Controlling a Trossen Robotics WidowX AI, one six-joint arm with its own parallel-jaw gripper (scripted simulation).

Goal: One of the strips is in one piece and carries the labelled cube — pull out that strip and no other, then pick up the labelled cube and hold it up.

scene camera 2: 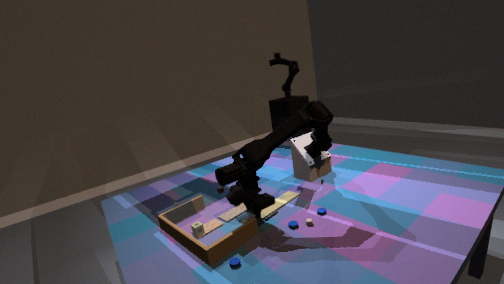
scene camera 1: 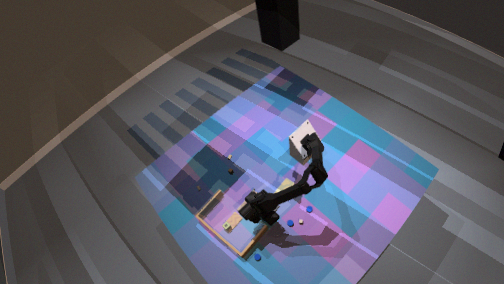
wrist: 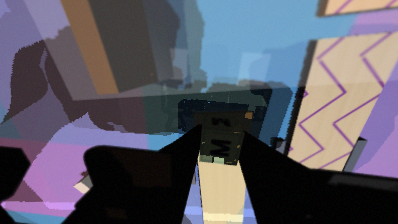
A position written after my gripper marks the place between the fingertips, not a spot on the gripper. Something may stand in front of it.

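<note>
Scene camera 2 gives me a sight of my gripper (scene camera 2: 254, 216). In the wrist view I find my gripper (wrist: 218, 130) as well.
</note>
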